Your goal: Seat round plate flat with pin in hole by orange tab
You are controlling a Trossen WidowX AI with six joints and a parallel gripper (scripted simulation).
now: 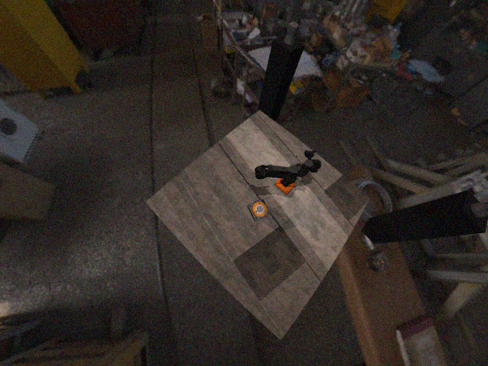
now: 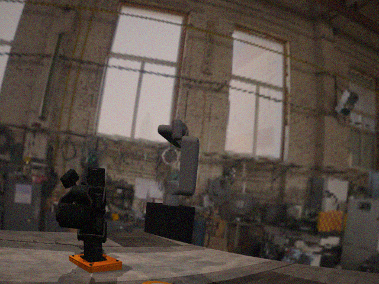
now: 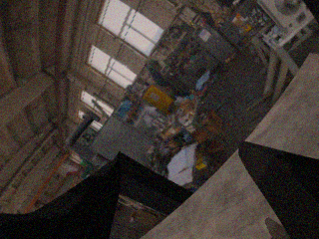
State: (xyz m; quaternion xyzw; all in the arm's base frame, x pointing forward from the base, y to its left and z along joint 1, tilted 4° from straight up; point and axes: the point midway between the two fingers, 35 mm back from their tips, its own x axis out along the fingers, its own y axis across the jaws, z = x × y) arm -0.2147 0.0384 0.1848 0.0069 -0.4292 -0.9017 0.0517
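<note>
The round plate lies 590 mm ahead of my gripper tip, 10 mm to the right of it and 170 mm below it. Round my gripper tip: dark grey base 560 mm ahead, 10 mm to the right, 180 mm below.
</note>
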